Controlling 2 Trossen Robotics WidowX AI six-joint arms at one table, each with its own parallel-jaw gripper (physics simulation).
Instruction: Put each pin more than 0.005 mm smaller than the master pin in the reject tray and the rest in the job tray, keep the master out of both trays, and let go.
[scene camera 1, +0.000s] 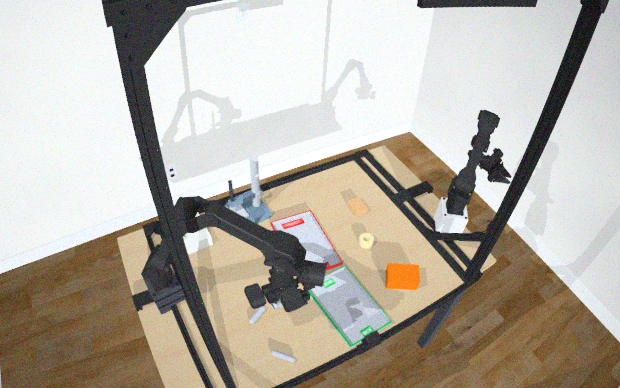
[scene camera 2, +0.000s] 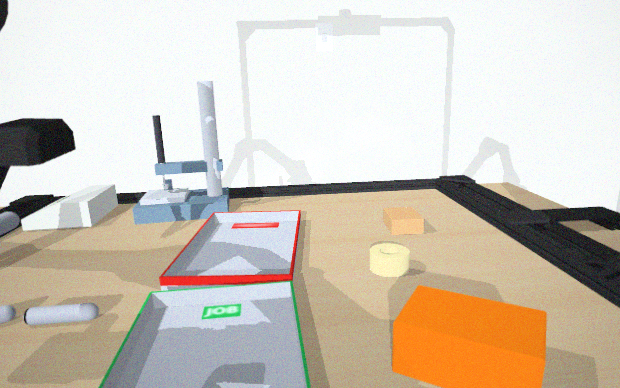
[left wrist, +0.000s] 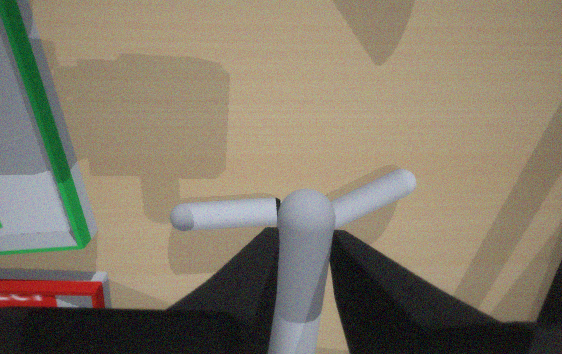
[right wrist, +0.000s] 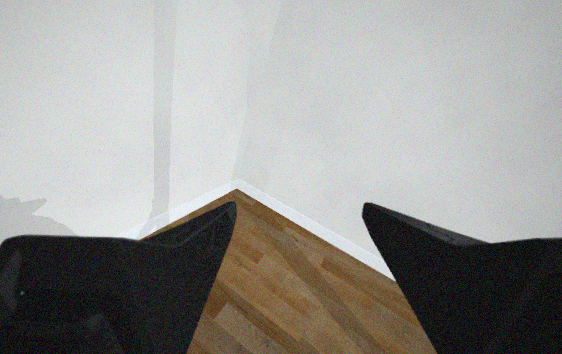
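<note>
My left gripper is shut on a plain grey pin, held above the table. Below it lie the black-banded master pin and another pin, whose near ends are hidden behind the held pin in the left wrist view. A further pin lies near the front table edge. The green-rimmed job tray and red-rimmed reject tray show no pin. My right gripper is open and empty, off the table.
A blue gauge stand stands behind the reject tray, beside a white block. Beyond the trays are an orange block, a pale yellow ring and a small orange block.
</note>
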